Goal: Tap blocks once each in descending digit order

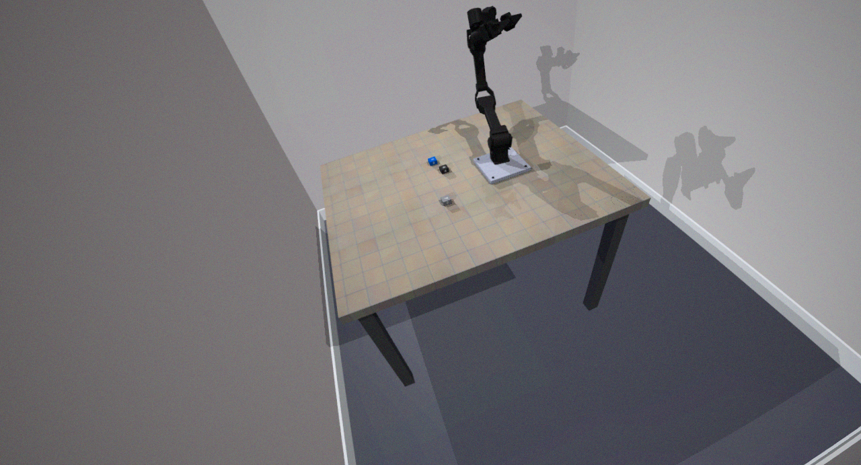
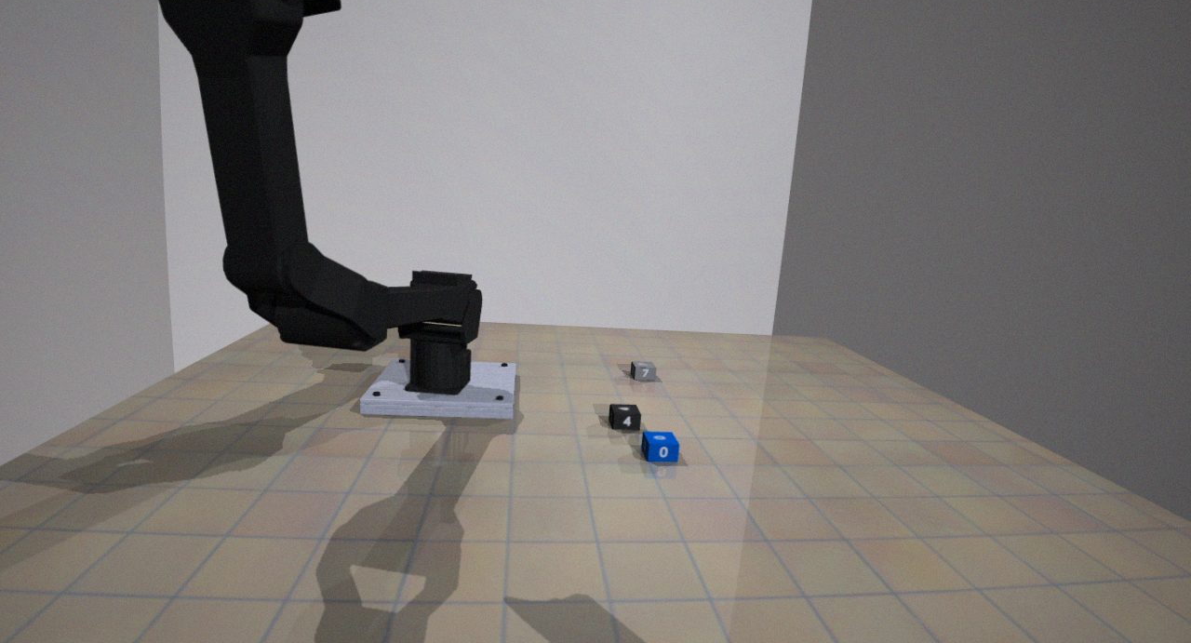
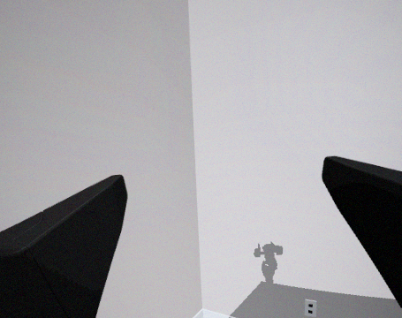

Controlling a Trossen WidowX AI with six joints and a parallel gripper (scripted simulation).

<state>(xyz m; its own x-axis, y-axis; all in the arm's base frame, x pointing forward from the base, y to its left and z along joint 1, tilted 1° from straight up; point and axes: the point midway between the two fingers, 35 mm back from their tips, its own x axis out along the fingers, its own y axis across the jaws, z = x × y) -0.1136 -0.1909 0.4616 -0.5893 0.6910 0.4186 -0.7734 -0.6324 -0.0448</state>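
Right now my gripper tip is 400 mm short of the grey block marked 7, 320 mm to the right of it and 480 mm above it. Also, from my gripper tip: blue block marked 0: 400 mm ahead, 50 mm to the left, 480 mm below; then black block marked 4: 370 mm ahead, 130 mm to the left, 480 mm below.
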